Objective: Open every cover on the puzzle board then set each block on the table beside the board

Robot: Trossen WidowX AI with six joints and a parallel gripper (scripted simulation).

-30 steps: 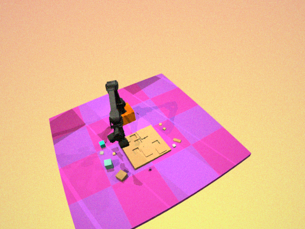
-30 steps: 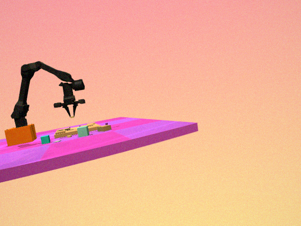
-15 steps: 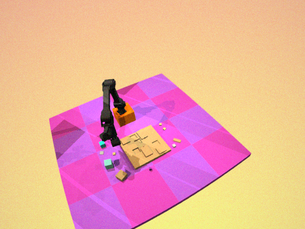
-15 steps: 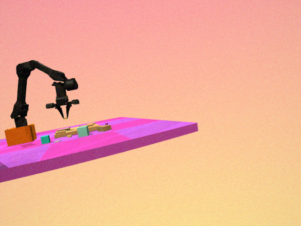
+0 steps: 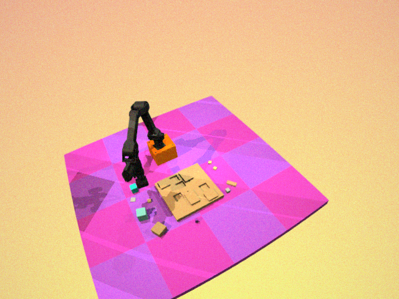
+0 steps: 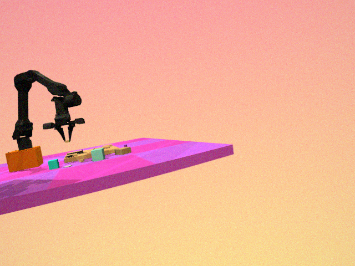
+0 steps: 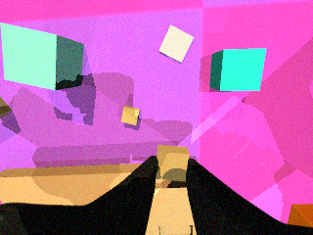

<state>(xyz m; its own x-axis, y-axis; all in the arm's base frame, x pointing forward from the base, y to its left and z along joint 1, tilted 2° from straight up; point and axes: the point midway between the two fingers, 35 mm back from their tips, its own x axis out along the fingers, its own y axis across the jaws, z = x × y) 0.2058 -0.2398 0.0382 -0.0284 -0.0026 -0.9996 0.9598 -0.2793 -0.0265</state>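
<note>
My gripper tip is now 9 cm above the teal cube, 8 cm past it and 4 cm to the left of it. From my gripper tip the other things lie so: tiny dark piece 33 cm ahead, 11 cm to the left, 10 cm below; brown block 24 cm ahead, 10 cm below, 7 cm to the right.
</note>
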